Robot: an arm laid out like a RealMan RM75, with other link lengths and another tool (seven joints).
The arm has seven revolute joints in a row. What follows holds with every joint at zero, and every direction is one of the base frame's.
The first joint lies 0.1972 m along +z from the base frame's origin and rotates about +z.
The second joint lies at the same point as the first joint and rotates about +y.
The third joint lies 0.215 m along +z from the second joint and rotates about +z.
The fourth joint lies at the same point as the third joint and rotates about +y.
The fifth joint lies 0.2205 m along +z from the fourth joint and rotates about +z.
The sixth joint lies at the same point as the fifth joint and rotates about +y.
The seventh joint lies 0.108 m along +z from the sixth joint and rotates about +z.
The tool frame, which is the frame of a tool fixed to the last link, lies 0.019 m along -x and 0.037 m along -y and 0.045 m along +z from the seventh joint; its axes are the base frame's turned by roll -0.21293, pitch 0 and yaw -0.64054 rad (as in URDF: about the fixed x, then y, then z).
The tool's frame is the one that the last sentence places.
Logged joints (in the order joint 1, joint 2, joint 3, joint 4, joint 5, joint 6, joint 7), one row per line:
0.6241 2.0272 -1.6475 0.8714 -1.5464 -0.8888 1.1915
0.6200 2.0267 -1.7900 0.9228 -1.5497 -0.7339 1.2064
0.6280 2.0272 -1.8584 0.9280 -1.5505 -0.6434 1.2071
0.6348 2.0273 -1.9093 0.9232 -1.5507 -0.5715 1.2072
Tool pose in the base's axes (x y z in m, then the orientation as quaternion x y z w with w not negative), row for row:
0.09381 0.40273 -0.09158 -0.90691 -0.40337 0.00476 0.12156
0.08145 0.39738 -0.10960 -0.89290 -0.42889 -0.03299 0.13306
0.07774 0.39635 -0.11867 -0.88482 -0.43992 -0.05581 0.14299
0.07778 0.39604 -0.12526 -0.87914 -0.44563 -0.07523 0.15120
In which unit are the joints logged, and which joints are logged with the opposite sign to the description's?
The joints are logged in radians. Opposite sign: joint 4.
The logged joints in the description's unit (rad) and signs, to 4 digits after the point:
0.6241 2.0272 -1.6475 -0.8714 -1.5464 -0.8888 1.1915
0.6200 2.0267 -1.7900 -0.9228 -1.5497 -0.7339 1.2064
0.6280 2.0272 -1.8584 -0.9280 -1.5505 -0.6434 1.2071
0.6348 2.0273 -1.9093 -0.9232 -1.5507 -0.5715 1.2072

